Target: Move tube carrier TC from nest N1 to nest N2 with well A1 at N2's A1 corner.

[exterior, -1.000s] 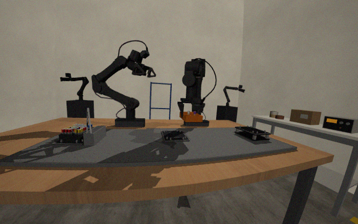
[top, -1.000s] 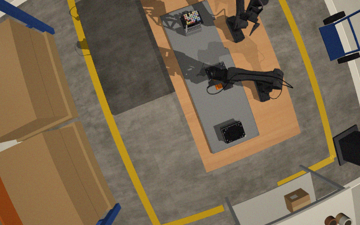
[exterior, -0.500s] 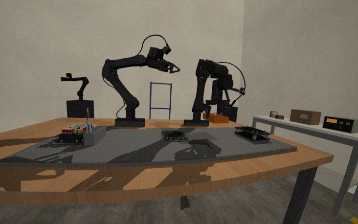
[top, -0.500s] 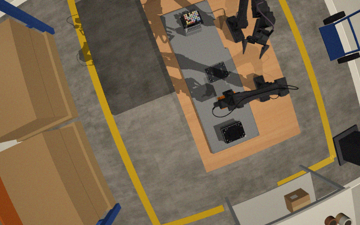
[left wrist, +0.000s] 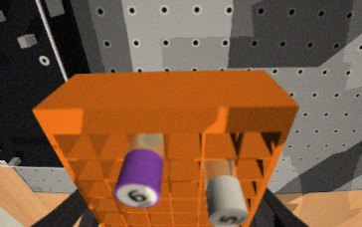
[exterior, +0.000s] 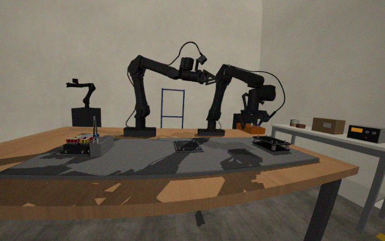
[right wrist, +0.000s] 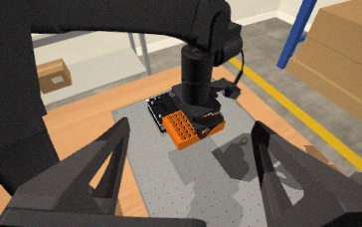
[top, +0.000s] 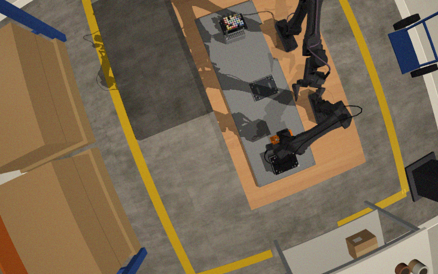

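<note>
Right now the black raised nest N2 is 140 mm to the left of my left hand, 70 mm below it and 20 mm ahead of it. The rest, counted from my left hand: dark transfer nest N1 (330 mm to the right, 100 mm below, 50 mm behind); then orange tube carrier TC (right at my left hand); then grey holder H1 (690 mm to the right, 90 mm below, 10 mm behind).
</note>
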